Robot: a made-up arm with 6 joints.
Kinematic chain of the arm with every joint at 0, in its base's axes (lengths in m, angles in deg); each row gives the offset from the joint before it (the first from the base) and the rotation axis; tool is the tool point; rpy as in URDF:
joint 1: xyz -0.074 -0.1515 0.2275 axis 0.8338 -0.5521 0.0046
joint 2: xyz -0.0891 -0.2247 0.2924 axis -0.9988 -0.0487 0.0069
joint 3: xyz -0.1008 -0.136 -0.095 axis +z
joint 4: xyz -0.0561 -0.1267 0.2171 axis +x
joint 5: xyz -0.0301 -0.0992 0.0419 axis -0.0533 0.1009 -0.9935
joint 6: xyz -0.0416 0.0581 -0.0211 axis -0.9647 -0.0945 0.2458
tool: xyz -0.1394 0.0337 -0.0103 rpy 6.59 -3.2 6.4
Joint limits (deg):
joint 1: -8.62..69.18
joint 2: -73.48..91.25
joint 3: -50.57..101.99
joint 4: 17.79..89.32
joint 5: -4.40..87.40
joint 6: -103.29..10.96
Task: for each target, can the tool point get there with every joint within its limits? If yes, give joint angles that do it. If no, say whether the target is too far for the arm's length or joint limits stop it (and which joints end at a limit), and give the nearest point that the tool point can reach.
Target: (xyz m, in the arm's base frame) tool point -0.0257 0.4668 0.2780
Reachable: no: joint limits stop it (at a limit: joint 1, joint 2, joint 3, joint 5, joint 6) | nearest point -0.0926 -0.0867 0.6244 | short by 0.656 m
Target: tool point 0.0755 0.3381 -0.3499
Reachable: no: joint limits stop it (at a limit: joint 1, joint 2, joint 4, joint 5, joint 6) | nearest point -0.0660 -0.2293 -0.2934 | short by 0.588 m
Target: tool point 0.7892 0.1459 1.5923
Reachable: no: too far | nearest point 0.0186 -0.1812 0.9172 | short by 1.075 m
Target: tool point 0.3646 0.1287 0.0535
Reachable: no: joint limits stop it (at a limit: joint 1, joint 2, joint 4, joint 5, joint 6) | nearest point 0.0910 -0.3204 -0.1373 | short by 0.559 m
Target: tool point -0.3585 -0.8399 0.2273
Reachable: yes | joints 50.98 11.57 72.38 60.34 49.74 -13.06
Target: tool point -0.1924 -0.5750 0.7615
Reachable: yes | joints 14.12 33.42 74.34 83.91 63.17 -55.79
